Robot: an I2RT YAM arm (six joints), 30 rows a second.
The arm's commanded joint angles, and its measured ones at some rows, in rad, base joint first. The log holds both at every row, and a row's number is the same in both.
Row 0, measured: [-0.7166 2.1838 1.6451 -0.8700 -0.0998 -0.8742]
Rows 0 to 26, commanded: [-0.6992 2.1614 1.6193 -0.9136 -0.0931 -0.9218]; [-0.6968 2.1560 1.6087 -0.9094 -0.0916 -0.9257]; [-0.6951 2.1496 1.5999 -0.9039 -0.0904 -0.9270]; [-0.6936 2.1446 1.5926 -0.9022 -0.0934 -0.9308]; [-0.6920 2.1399 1.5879 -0.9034 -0.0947 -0.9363]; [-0.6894 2.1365 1.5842 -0.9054 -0.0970 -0.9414]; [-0.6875 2.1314 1.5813 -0.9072 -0.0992 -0.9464]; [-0.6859 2.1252 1.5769 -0.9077 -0.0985 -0.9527]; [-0.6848 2.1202 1.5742 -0.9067 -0.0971 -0.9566]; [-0.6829 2.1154 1.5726 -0.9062 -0.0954 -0.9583]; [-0.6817 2.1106 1.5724 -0.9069 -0.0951 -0.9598]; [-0.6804 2.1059 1.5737 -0.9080 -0.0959 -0.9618]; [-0.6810 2.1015 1.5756 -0.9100 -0.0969 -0.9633]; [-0.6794 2.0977 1.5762 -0.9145 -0.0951 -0.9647]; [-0.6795 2.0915 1.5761 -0.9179 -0.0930 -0.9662]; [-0.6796 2.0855 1.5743 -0.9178 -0.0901 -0.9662]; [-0.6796 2.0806 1.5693 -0.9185 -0.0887 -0.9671]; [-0.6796 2.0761 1.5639 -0.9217 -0.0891 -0.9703]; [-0.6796 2.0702 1.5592 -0.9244 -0.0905 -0.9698]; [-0.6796 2.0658 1.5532 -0.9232 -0.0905 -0.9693]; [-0.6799 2.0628 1.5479 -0.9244 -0.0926 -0.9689]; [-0.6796 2.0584 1.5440 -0.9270 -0.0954 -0.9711]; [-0.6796 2.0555 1.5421 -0.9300 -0.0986 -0.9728]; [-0.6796 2.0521 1.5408 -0.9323 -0.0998 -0.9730]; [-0.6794 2.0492 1.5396 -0.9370 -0.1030 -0.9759]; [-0.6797 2.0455 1.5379 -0.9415 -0.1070 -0.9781]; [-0.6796 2.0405 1.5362 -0.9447 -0.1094 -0.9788]
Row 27, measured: [-0.6868 2.0720 1.5433 -0.8917 -0.0994 -0.9565]
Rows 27 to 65, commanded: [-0.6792 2.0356 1.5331 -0.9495 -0.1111 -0.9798]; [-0.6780 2.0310 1.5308 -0.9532 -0.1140 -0.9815]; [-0.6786 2.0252 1.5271 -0.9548 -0.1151 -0.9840]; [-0.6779 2.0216 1.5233 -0.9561 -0.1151 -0.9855]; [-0.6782 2.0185 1.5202 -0.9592 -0.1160 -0.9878]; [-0.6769 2.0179 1.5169 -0.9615 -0.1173 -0.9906]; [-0.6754 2.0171 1.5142 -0.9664 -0.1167 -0.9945]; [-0.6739 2.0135 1.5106 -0.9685 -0.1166 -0.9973]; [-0.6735 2.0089 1.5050 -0.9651 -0.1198 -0.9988]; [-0.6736 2.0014 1.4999 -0.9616 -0.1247 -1.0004]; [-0.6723 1.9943 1.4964 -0.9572 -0.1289 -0.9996]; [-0.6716 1.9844 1.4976 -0.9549 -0.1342 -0.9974]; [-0.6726 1.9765 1.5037 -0.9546 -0.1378 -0.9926]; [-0.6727 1.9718 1.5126 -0.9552 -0.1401 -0.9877]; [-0.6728 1.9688 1.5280 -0.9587 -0.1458 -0.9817]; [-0.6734 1.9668 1.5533 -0.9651 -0.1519 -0.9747]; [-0.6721 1.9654 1.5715 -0.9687 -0.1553 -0.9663]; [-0.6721 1.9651 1.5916 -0.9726 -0.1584 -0.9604]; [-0.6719 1.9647 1.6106 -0.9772 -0.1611 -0.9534]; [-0.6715 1.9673 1.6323 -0.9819 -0.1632 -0.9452]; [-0.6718 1.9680 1.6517 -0.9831 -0.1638 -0.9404]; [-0.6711 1.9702 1.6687 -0.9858 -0.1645 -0.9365]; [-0.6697 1.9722 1.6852 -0.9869 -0.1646 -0.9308]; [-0.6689 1.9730 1.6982 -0.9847 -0.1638 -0.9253]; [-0.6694 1.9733 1.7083 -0.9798 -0.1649 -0.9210]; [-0.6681 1.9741 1.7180 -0.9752 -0.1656 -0.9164]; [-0.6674 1.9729 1.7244 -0.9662 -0.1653 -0.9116]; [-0.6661 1.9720 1.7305 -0.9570 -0.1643 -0.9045]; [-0.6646 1.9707 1.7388 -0.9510 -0.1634 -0.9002]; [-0.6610 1.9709 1.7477 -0.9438 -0.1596 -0.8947]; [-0.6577 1.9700 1.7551 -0.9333 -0.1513 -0.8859]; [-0.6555 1.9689 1.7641 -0.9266 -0.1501 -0.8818]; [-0.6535 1.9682 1.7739 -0.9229 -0.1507 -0.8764]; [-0.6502 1.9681 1.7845 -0.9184 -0.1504 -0.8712]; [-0.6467 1.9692 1.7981 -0.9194 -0.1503 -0.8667]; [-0.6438 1.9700 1.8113 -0.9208 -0.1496 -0.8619]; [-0.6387 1.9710 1.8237 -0.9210 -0.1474 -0.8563]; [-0.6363 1.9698 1.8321 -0.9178 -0.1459 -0.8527]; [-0.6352 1.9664 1.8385 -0.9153 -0.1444 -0.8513]
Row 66, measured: [-0.6483 1.9854 1.7924 -0.9512 -0.1341 -0.9047]
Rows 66 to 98, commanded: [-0.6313 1.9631 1.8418 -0.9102 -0.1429 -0.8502]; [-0.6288 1.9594 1.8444 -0.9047 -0.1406 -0.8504]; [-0.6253 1.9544 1.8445 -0.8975 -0.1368 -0.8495]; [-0.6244 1.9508 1.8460 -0.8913 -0.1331 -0.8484]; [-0.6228 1.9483 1.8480 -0.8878 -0.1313 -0.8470]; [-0.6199 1.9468 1.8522 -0.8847 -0.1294 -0.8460]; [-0.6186 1.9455 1.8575 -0.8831 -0.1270 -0.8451]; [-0.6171 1.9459 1.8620 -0.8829 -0.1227 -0.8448]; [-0.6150 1.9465 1.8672 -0.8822 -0.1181 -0.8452]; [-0.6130 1.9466 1.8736 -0.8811 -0.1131 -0.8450]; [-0.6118 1.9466 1.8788 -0.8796 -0.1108 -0.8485]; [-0.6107 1.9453 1.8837 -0.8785 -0.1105 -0.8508]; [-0.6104 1.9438 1.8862 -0.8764 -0.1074 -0.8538]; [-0.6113 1.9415 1.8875 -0.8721 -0.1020 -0.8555]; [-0.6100 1.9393 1.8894 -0.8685 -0.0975 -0.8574]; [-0.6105 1.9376 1.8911 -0.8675 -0.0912 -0.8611]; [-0.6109 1.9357 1.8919 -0.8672 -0.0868 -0.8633]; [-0.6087 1.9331 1.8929 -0.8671 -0.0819 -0.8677]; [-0.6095 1.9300 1.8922 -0.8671 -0.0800 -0.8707]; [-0.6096 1.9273 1.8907 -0.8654 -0.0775 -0.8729]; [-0.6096 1.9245 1.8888 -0.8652 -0.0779 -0.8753]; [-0.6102 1.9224 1.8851 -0.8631 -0.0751 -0.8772]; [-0.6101 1.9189 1.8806 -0.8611 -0.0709 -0.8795]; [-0.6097 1.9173 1.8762 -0.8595 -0.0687 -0.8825]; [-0.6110 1.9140 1.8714 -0.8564 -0.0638 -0.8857]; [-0.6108 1.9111 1.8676 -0.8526 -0.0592 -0.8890]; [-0.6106 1.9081 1.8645 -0.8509 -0.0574 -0.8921]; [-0.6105 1.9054 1.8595 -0.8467 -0.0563 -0.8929]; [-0.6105 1.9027 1.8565 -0.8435 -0.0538 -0.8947]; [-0.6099 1.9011 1.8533 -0.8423 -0.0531 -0.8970]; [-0.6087 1.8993 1.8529 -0.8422 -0.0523 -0.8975]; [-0.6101 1.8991 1.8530 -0.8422 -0.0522 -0.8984]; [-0.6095 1.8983 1.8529 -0.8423 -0.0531 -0.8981]
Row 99, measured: [-0.6109 1.9198 1.8576 -0.9066 -0.0746 -0.8749]
